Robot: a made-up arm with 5 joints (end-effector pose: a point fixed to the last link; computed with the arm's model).
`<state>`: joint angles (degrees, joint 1 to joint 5).
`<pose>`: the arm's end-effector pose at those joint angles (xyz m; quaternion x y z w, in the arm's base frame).
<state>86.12 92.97 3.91 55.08 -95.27</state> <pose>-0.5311 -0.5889 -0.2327 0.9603 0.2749 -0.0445 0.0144</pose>
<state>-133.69 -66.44 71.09 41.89 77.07</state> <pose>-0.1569 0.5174 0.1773 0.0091 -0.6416 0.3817 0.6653</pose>
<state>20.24 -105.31 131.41 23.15 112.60</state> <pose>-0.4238 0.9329 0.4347 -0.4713 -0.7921 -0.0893 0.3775</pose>
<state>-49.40 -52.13 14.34 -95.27 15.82</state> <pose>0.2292 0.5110 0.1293 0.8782 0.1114 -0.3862 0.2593</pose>
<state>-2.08 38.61 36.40 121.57 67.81</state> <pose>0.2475 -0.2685 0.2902 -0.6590 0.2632 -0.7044 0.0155</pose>
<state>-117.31 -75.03 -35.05 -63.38 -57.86</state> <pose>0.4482 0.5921 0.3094 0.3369 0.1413 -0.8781 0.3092</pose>
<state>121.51 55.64 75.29 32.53 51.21</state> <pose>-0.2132 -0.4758 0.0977 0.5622 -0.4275 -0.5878 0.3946</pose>
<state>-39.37 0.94 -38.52 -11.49 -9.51</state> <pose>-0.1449 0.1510 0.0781 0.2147 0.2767 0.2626 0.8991</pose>
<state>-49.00 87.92 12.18 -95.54 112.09</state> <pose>0.1128 -0.3153 -0.4351 0.0546 0.9613 0.0373 0.2676</pose>
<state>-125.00 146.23 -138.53 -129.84 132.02</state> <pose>0.7110 0.1652 0.2881 0.0078 0.1152 0.6972 0.7075</pose>
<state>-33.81 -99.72 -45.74 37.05 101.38</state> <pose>0.6978 0.7703 0.4470 0.3186 0.5899 0.3854 0.6340</pose>
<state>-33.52 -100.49 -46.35 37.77 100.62</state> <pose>0.7023 0.7579 0.4605 0.3212 0.5797 0.3812 0.6445</pose>
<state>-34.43 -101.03 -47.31 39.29 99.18</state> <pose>0.7133 0.7396 0.4565 0.3240 0.5740 0.3667 0.6566</pose>
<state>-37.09 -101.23 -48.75 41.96 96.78</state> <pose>0.7324 0.7130 0.4271 0.3258 0.5750 0.3372 0.6705</pose>
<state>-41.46 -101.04 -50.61 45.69 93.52</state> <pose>0.7550 0.6800 0.3734 0.3236 0.5828 0.2942 0.6849</pose>
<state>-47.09 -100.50 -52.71 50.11 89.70</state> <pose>0.7739 0.6441 0.3031 0.3145 0.5957 0.2435 0.6978</pose>
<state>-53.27 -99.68 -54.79 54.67 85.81</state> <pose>0.7838 0.6107 0.2269 0.2976 0.6117 0.1933 0.7071</pose>
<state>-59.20 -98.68 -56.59 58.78 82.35</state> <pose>0.7837 0.5844 0.1556 0.2757 0.6284 0.1510 0.7115</pose>
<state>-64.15 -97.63 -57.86 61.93 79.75</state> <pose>0.7764 0.5678 0.0967 0.2541 0.6446 0.1214 0.7108</pose>
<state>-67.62 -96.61 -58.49 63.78 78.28</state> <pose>0.7661 0.5614 0.0539 0.2378 0.6590 0.1057 0.7057</pose>
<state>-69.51 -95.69 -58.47 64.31 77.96</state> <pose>0.7559 0.5639 0.0264 0.2291 0.6718 0.1020 0.6970</pose>
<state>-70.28 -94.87 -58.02 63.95 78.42</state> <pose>0.7469 0.5719 0.0095 0.2262 0.6830 0.1054 0.6864</pose>
